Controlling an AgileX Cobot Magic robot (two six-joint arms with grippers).
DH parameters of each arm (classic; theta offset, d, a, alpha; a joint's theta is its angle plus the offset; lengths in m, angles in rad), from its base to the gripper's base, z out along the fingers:
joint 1: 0 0.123 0 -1.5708
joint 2: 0.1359 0 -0.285 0
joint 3: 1.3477 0 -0.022 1.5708
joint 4: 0 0.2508 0 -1.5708
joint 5: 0 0 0.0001 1.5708
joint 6: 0 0.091 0 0
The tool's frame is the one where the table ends.
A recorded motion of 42 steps. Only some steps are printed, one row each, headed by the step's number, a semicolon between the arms.
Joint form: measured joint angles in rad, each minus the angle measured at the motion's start. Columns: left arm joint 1, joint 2, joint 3, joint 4, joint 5, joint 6; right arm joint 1, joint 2, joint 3, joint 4, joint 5, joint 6.
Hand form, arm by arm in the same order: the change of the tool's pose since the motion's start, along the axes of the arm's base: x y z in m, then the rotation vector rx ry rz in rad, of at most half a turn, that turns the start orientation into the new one. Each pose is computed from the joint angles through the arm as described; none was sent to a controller.
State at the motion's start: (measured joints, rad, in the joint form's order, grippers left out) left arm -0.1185 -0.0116 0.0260 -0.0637 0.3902 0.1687; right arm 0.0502 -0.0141 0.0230 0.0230 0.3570 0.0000
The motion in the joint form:
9: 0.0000 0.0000 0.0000 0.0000 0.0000 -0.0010; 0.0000 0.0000 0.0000 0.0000 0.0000 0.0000
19: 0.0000 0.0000 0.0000 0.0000 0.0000 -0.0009; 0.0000 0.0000 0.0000 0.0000 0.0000 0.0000
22: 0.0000 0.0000 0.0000 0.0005 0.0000 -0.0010; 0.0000 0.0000 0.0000 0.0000 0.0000 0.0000
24: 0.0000 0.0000 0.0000 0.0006 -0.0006 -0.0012; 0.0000 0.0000 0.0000 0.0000 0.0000 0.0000
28: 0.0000 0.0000 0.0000 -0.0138 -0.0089 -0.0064; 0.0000 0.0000 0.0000 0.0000 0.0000 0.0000
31: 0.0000 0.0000 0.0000 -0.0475 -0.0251 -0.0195; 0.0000 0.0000 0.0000 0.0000 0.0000 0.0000
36: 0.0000 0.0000 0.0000 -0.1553 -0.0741 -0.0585; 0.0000 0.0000 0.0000 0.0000 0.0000 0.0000
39: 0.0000 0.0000 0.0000 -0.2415 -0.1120 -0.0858; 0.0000 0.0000 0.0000 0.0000 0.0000 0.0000
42: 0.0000 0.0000 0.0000 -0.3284 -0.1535 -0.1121; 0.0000 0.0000 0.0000 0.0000 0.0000 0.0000
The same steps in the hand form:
9: 0.0000 0.0000 0.0000 -0.0009 0.0001 0.0003; 0.0000 0.0000 0.0000 0.0000 0.0000 0.0000
19: 0.0000 0.0000 0.0000 -0.0008 0.0001 0.0003; 0.0000 0.0000 0.0000 0.0000 0.0000 0.0000
22: 0.0000 0.0000 0.0000 -0.0004 0.0001 0.0003; 0.0000 0.0000 0.0000 0.0000 0.0000 0.0000
24: 0.0000 0.0000 0.0001 -0.0006 -0.0005 0.0005; 0.0000 0.0000 0.0000 0.0000 0.0000 0.0000
28: 0.0002 -0.0004 0.0008 -0.0208 -0.0063 0.0016; 0.0000 0.0000 0.0000 0.0000 0.0000 0.0000
31: 0.0005 -0.0015 0.0023 -0.0685 -0.0164 0.0046; 0.0000 0.0000 0.0000 0.0000 0.0000 0.0000
36: 0.0013 -0.0041 0.0071 -0.2187 -0.0451 0.0152; 0.0000 0.0000 0.0000 0.0000 0.0000 0.0000
39: 0.0019 -0.0056 0.0109 -0.3352 -0.0661 0.0248; 0.0000 0.0000 0.0000 0.0000 0.0000 0.0000
42: 0.0025 -0.0063 0.0151 -0.4521 -0.0898 0.0371; 0.0000 0.0000 0.0000 0.0000 0.0000 0.0000

